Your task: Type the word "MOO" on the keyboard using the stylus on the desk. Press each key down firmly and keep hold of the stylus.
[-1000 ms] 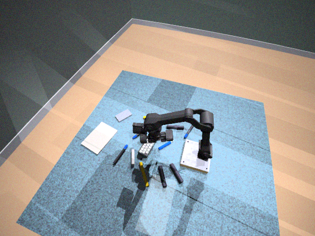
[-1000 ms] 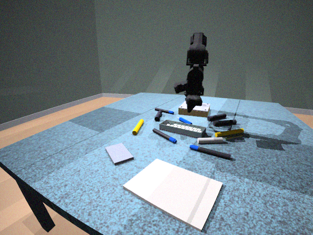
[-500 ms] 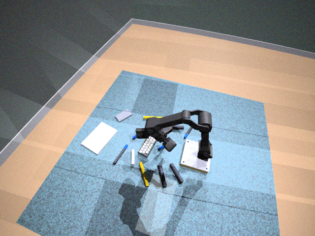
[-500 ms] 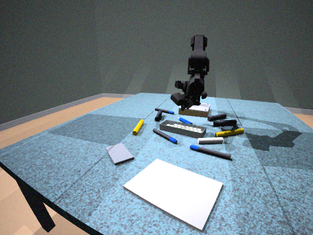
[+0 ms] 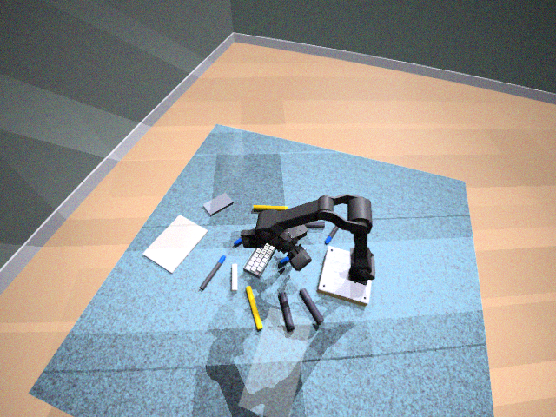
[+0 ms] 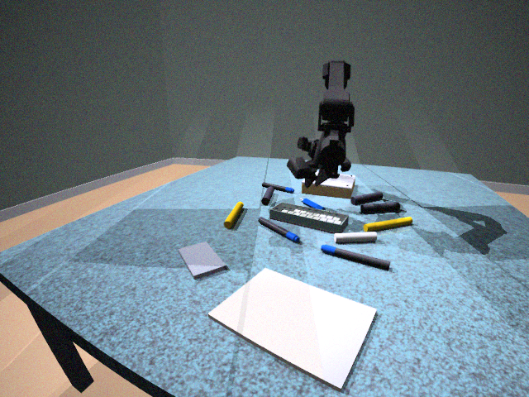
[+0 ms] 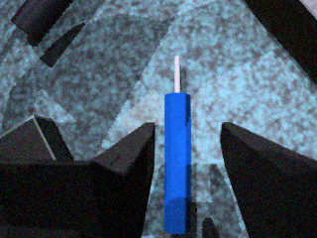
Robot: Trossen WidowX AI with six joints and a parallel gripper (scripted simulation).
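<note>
My gripper tip is 50 mm above the blue stylus, 10 mm to the left of it and 10 mm past it. Also, from my gripper tip: yellow marker (230 mm to the left, 60 mm ahead, 50 mm below); grey pad (380 mm ahead, 100 mm to the right, 60 mm below); white marker (170 mm ahead, 160 mm to the left, 50 mm below).
</note>
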